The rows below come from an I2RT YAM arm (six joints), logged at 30 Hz.
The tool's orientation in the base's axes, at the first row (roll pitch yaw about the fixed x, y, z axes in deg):
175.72, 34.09, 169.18
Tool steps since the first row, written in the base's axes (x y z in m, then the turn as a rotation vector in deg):
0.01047, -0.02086, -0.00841, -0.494, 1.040, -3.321
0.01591, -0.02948, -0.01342, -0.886, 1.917, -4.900
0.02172, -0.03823, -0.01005, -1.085, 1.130, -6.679
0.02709, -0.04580, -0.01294, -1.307, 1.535, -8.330
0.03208, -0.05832, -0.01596, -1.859, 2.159, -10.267
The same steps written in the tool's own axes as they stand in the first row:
-0.00705, -0.01959, 0.01350, 2.425, 0.749, 2.432
-0.01000, -0.02761, 0.02097, 3.765, 1.460, 3.487
-0.01798, -0.03519, 0.02174, 4.802, 0.544, 4.869
-0.02190, -0.04206, 0.02739, 5.971, 0.810, 6.095
-0.02622, -0.05388, 0.03309, 7.602, 1.225, 7.364

